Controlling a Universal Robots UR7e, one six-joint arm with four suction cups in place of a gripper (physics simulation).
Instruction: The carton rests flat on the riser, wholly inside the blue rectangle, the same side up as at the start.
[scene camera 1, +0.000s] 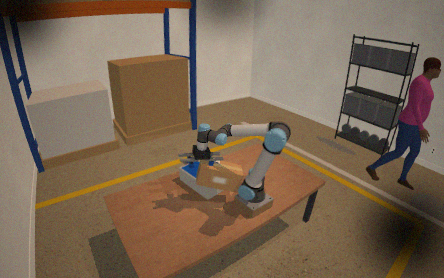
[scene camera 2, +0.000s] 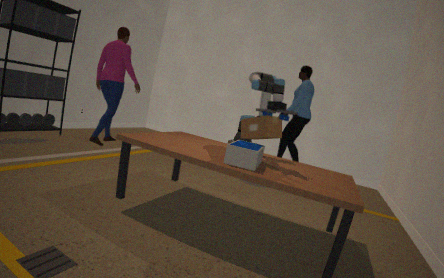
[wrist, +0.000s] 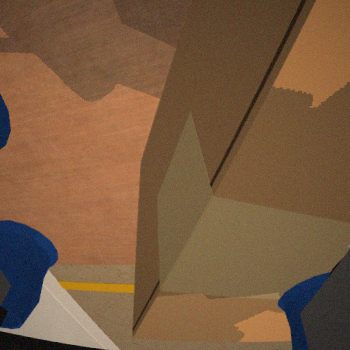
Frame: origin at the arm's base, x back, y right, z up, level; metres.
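Where they show: hand, tool point: (scene camera 1: 200, 163) (scene camera 2: 275, 119) (wrist: 169, 207).
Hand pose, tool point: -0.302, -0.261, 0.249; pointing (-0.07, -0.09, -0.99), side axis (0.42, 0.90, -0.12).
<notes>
After its pixels a point has its place, as x, y, z.
The brown carton (scene camera 1: 220, 177) @(-0.156, -0.203, 0.184) (scene camera 2: 261, 128) @(-0.331, -0.181, 0.166) (wrist: 240, 135) @(-0.331, -0.228, 0.265) hangs under my suction gripper (scene camera 1: 202, 157) @(-0.302, -0.261, 0.249) (scene camera 2: 275, 112) @(-0.302, -0.261, 0.249), off the table and somewhat tilted in scene camera 1. Its pale label faces scene camera 1. The suction is on and the carton is held off-centre; in the wrist view two blue cups at the left stand clear of it. The contact itself is hidden. The white riser (scene camera 1: 199, 185) @(-0.366, -0.224, 0.006) (scene camera 2: 243, 157) @(-0.630, -0.152, -0.012) stands on the table, with the blue rectangle (scene camera 1: 190, 168) @(-0.548, -0.173, 0.051) (scene camera 2: 247, 145) @(-0.477, -0.133, 0.044) on its top. In scene camera 1 the carton hides the riser's right part.
The arm's base (scene camera 1: 256, 202) @(0.058, -0.051, 0.007) stands on the wooden table (scene camera 1: 150, 225) @(-0.308, -0.703, -0.076) (scene camera 2: 320, 182) @(-0.489, -0.651, -0.076), close to the carton. A person in pink (scene camera 1: 419, 107) (scene camera 2: 114, 65) and one in blue (scene camera 2: 304, 97) are beyond the table. A shelf unit (scene camera 1: 353, 62) and large boxes stand farther back.
</notes>
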